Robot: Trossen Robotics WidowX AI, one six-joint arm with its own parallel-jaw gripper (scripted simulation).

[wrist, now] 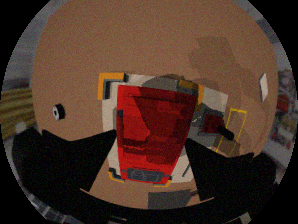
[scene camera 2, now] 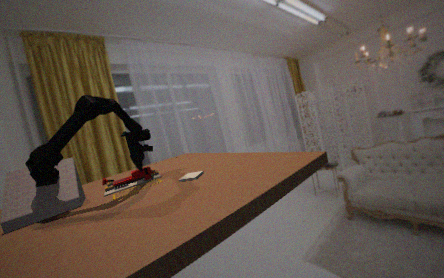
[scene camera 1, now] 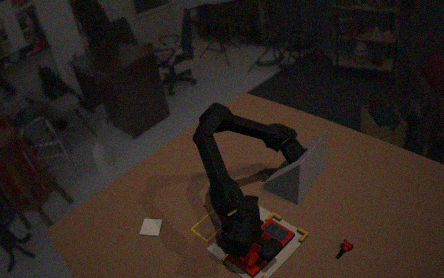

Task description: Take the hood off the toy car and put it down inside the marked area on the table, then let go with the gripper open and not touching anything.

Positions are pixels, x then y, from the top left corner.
Labels:
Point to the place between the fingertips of the gripper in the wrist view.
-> At 151, 138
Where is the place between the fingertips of the gripper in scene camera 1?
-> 253, 251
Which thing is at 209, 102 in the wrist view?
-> A grey base plate.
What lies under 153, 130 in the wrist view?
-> A red hood.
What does the gripper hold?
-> Nothing.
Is the gripper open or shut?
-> Open.

